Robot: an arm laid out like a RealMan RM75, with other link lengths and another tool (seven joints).
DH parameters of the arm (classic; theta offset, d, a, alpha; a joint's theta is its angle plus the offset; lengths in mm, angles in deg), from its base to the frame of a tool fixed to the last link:
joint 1: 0 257.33 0 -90
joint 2: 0 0 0 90
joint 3: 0 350.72 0 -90
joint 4: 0 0 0 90
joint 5: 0 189 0 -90
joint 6: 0 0 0 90
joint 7: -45 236.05 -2.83 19.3
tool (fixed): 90 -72.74 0 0
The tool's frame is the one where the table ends.
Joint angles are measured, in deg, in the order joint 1, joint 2, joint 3, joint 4, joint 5, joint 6, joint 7. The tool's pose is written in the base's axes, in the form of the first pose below.
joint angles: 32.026 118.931 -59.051 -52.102 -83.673 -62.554 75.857
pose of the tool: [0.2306 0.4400 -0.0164 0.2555 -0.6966 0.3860 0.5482]
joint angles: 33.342 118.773 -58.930 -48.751 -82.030 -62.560 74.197
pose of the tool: [0.2293 0.4443 -0.0217 0.2489 -0.6917 0.3930 0.5524]
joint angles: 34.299 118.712 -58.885 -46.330 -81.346 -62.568 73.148
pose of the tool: [0.2290 0.4468 -0.0270 0.2443 -0.6903 0.3991 0.5519]
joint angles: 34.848 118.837 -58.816 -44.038 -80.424 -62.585 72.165
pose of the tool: [0.2302 0.4472 -0.0328 0.2403 -0.6855 0.4080 0.5531]
